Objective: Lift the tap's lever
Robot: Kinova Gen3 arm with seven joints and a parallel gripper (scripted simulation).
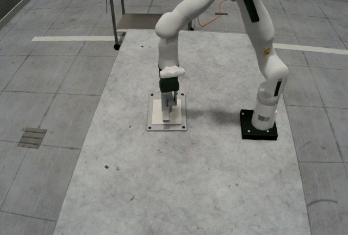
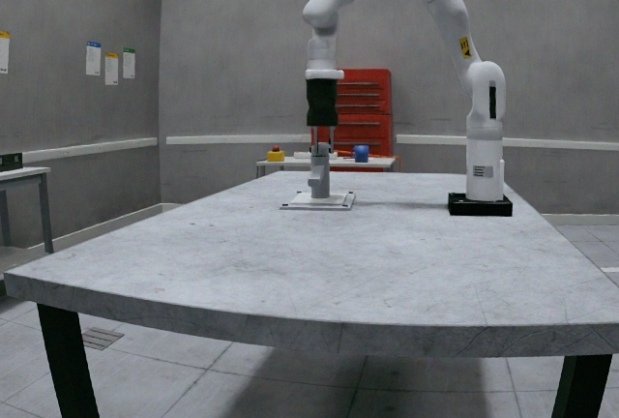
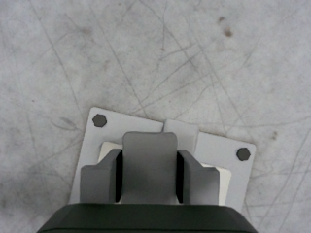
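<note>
Right now my hand is 1 cm short of the tap lever and 4 cm to the left of it. Also, from my hand: tap 2 cm ahead, 7 cm to the right, 4 cm below.
</note>
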